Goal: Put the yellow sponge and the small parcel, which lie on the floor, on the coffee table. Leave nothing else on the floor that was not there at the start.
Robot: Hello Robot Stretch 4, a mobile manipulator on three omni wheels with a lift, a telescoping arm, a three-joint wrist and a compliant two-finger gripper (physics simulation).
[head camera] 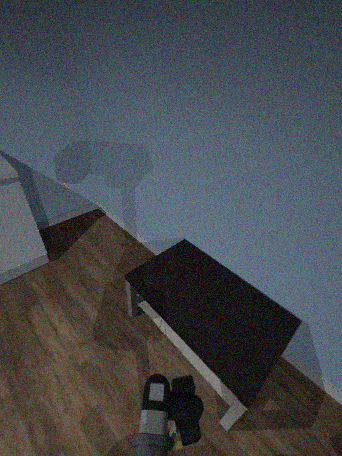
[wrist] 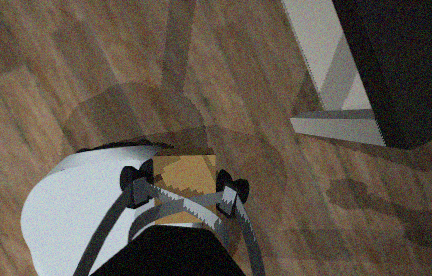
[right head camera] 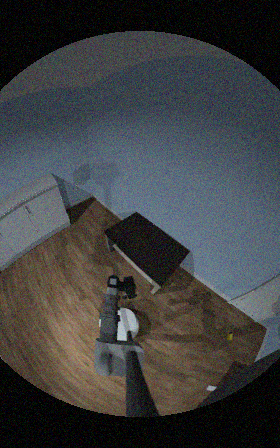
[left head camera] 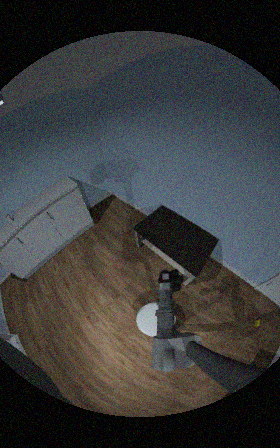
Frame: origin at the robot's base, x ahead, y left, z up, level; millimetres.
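Seen in the pictures: gripper, between the fingertips: (head camera: 179,437) (wrist: 186,179); robot's base, origin of its link: (right head camera: 119,323) (left head camera: 155,317).
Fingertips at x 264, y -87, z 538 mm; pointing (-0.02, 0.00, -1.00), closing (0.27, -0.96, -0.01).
Observation:
Pixels of each thing's middle, then the offset from my fingertips to it. Level surfaces: height alone.
- tan box, middle of its body: (wrist: 186,182) (head camera: 180,436) dx +1, dy +0, dz +13 mm
- coffee table, height of its surface: dz -115 mm
- yellow sponge, middle of its body: (right head camera: 229,336) (left head camera: 256,322) dx -710, dy -1407, dz -543 mm
My gripper (wrist: 186,179) (head camera: 186,417) (left head camera: 172,276) (right head camera: 129,287) is shut on the small parcel, a tan box (wrist: 187,172) between its two fingertips in the wrist view. A small part of the parcel shows below the gripper in the head view. The coffee table (head camera: 215,320) (left head camera: 177,240) (right head camera: 150,247) (wrist: 400,65), with a black top and pale legs, stands by the wall, ahead and to the right of the gripper. The yellow sponge (left head camera: 257,323) (right head camera: 230,336) lies on the floor at the right, well apart from the gripper and table.
White cabinets (head camera: 20,225) (left head camera: 50,230) (right head camera: 35,220) stand at the left. The blue wall runs behind the coffee table. My white round base (left head camera: 147,320) (wrist: 65,215) is below the arm. A large dark piece of furniture (right head camera: 235,380) is at the lower right.

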